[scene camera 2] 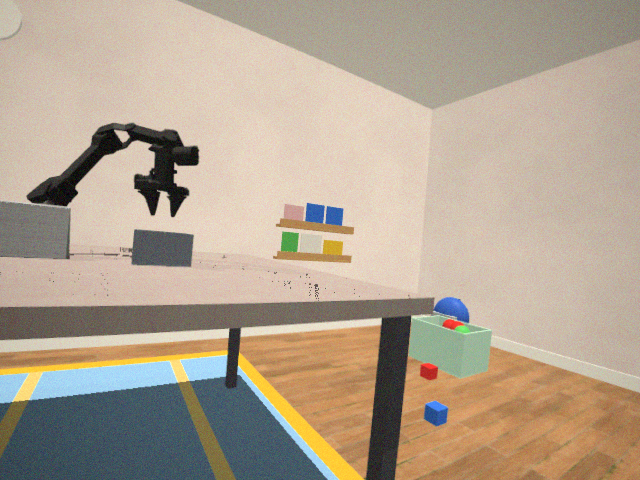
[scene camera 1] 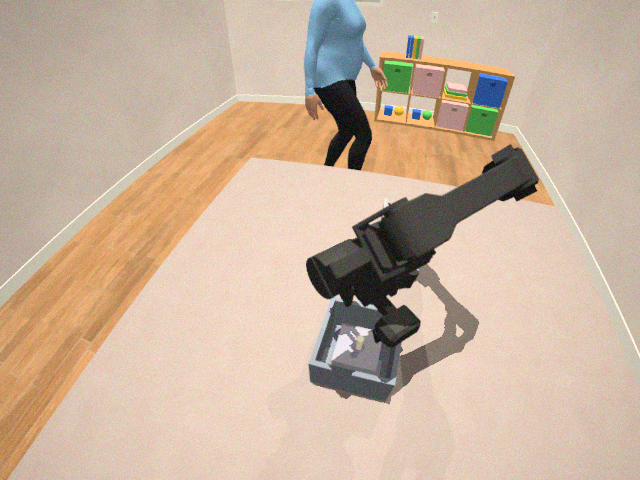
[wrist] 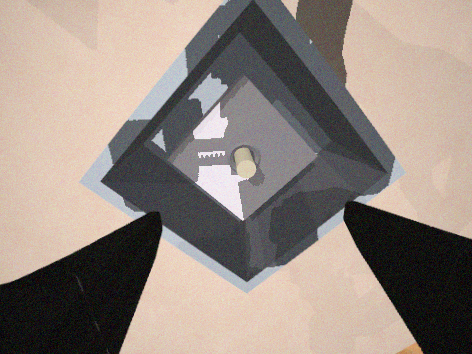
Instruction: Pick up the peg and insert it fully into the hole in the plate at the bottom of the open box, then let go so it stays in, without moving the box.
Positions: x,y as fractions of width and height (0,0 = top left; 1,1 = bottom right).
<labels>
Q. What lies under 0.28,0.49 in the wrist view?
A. A blue-grey box.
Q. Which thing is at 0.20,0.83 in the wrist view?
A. The gripper.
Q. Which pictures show the gripper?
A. Scene camera 2, scene camera 1 and the wrist view: all of them.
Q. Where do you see a plate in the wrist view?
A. At 0.51,0.33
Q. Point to a blue-grey box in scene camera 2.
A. At 0.24,0.52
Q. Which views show the blue-grey box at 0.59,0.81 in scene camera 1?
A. Scene camera 2, scene camera 1 and the wrist view: all of them.
</labels>
